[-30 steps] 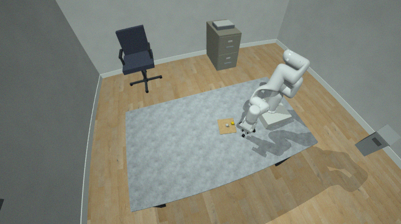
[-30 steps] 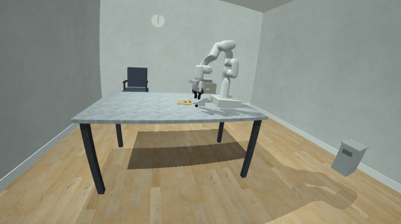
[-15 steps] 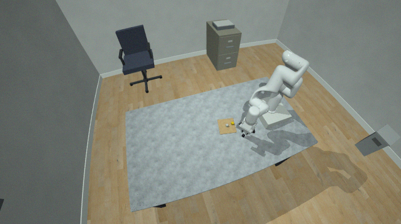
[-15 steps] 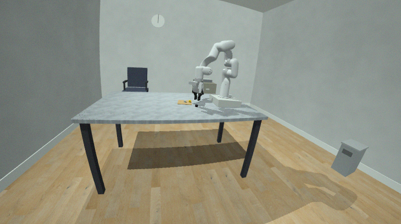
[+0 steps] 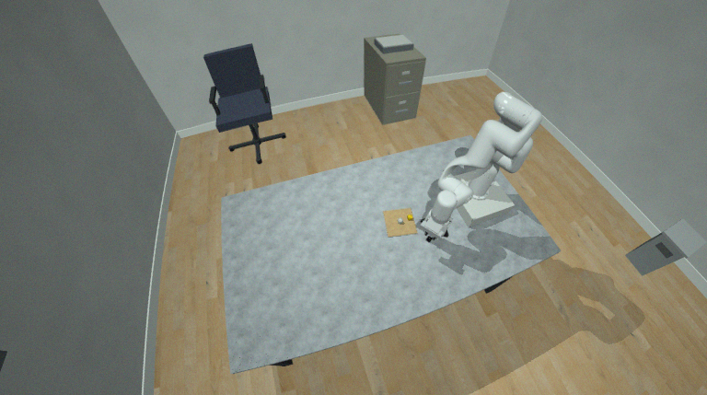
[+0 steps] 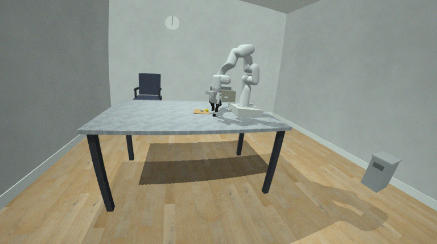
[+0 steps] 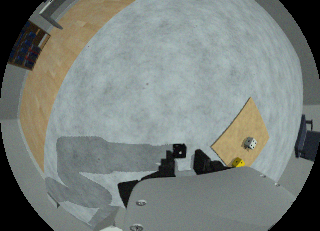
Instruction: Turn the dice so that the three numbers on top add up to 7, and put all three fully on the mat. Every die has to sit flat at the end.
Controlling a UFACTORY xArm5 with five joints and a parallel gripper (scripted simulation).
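The black die lies 5 cm below my hand. The rest, counted from my hand: white die 14 cm to the right, 8 cm ahead, 5 cm below; yellow die 14 cm to the right, 5 cm below, 3 cm ahead; tan mat 14 cm to the right, 8 cm ahead, 6 cm below.
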